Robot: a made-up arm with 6 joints.
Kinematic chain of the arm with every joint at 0, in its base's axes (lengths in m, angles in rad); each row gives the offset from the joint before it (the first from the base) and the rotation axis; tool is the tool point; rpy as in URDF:
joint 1: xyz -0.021 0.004 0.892 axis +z
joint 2: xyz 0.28 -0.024 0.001 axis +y
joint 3: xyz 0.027 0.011 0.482 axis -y
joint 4: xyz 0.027 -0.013 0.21 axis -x
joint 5: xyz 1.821 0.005 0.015 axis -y
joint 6: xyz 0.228 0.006 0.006 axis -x
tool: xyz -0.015 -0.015 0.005 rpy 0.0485 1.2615 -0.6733
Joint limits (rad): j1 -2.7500..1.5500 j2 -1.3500..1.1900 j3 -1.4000..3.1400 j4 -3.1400..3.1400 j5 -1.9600..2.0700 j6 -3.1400..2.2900
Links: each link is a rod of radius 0.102 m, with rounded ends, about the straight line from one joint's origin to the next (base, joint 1, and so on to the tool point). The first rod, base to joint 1, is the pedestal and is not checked.
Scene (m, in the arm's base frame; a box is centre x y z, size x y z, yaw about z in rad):
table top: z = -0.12
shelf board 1: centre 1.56 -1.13 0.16 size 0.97 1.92 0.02 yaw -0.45
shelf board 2: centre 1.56 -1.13 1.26 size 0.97 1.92 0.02 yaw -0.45
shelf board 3: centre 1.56 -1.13 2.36 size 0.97 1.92 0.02 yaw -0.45
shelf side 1: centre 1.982 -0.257 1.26 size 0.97 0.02 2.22 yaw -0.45
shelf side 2: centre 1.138 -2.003 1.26 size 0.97 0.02 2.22 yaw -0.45
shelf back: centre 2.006 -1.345 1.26 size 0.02 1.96 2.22 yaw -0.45
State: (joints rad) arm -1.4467 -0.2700 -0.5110 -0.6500 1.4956 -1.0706
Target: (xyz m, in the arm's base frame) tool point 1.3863 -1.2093 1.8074
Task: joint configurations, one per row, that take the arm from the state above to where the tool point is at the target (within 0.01 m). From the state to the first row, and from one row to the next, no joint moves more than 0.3 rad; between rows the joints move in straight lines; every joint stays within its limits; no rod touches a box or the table.
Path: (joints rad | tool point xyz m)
1: -1.4456 -0.5400 -0.7332 -0.7212 1.6392 -1.1103 | 0.0452 -1.9359 1.3412
2: -1.4444 -0.8100 -0.9555 -0.7925 1.7828 -1.1499 | 0.0208 -1.7975 1.3465
3: -1.4433 -1.0800 -1.1778 -0.8637 1.9264 -1.1896 | 0.0030 -1.6796 1.3200
4: -1.4422 -1.3500 -1.4000 -0.9349 2.0700 -1.2292 | -0.0068 -1.5891 1.2698
5: -1.2447 -1.1665 -1.1314 -0.9304 1.9562 -1.1917 | 0.3069 -1.5826 1.5084
6: -1.0471 -0.9831 -0.8627 -0.9260 1.8425 -1.1543 | 0.6213 -1.5142 1.7395
7: -0.8496 -0.7996 -0.5941 -0.9215 1.7287 -1.1168 | 0.9228 -1.3818 1.9590
8: -0.6521 -0.6161 -0.3255 -0.9170 1.6150 -1.0793 | 1.1963 -1.1863 2.1639
9: -0.6413 -0.5980 -0.4265 -0.7460 1.6297 -1.0726 | 1.2969 -1.2059 1.9921
10: -0.6305 -0.5799 -0.5275 -0.5751 1.6444 -1.0659 | 1.3862 -1.2093 1.8074

